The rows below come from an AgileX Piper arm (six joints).
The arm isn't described. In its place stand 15 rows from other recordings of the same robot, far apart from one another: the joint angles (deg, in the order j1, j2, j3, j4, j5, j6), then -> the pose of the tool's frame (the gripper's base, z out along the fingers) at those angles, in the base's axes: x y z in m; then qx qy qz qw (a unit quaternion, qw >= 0).
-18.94 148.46 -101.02 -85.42 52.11 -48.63 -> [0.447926 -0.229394 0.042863 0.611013 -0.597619 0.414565 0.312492]
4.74 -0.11 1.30 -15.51 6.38 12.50 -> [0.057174 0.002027 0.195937 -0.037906 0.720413 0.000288 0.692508]
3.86 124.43 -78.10 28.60 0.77 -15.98 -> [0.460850 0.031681 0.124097 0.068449 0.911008 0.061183 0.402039]
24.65 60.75 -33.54 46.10 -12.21 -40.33 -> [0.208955 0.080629 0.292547 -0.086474 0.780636 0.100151 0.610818]
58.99 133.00 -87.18 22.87 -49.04 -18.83 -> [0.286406 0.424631 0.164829 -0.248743 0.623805 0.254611 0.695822]
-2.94 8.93 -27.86 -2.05 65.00 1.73 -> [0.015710 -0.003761 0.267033 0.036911 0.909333 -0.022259 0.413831]
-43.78 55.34 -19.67 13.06 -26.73 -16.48 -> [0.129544 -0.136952 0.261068 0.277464 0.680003 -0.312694 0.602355]
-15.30 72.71 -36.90 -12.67 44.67 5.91 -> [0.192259 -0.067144 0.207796 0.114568 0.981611 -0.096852 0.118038]
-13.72 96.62 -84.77 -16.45 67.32 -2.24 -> [0.332164 -0.105571 0.306833 0.061762 0.979021 -0.155912 0.115732]
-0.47 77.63 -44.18 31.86 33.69 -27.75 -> [0.254511 0.024557 0.233209 -0.040309 0.950630 0.140194 0.273903]
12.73 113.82 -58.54 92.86 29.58 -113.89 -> [0.359612 0.127236 0.127474 -0.345673 0.840905 0.214534 0.356880]
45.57 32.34 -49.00 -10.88 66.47 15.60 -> [0.060948 0.039677 0.356921 -0.239145 0.887441 0.112997 0.377477]
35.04 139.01 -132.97 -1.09 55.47 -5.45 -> [0.442790 0.308764 0.220618 -0.334076 0.897400 0.064805 0.280832]
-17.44 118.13 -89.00 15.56 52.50 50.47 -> [0.413310 -0.109541 0.185257 0.607163 0.777522 0.144239 0.077503]
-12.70 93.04 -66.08 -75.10 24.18 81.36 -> [0.350803 -0.115981 0.289622 0.250141 0.810475 -0.195721 0.492192]
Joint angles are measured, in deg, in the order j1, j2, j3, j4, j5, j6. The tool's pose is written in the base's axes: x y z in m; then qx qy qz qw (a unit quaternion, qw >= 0). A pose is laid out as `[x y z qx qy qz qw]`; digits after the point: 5 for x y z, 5 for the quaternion.
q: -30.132 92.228 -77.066 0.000 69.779 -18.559
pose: [0.27343 -0.15870 0.29147 0.10043 0.99108 -0.03613 0.07984]
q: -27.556 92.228 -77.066 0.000 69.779 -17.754
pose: [0.28028 -0.14626 0.29147 0.08511 0.99251 -0.03376 0.08088]
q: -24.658 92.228 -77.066 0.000 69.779 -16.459
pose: [0.28732 -0.13190 0.29147 0.07121 0.99360 -0.03078 0.08206]
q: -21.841 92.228 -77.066 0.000 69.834 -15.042
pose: [0.29338 -0.11759 0.29145 0.05907 0.99444 -0.02757 0.08268]
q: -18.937 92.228 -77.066 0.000 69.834 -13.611
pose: [0.29896 -0.10257 0.29145 0.04628 0.99512 -0.02442 0.08367]
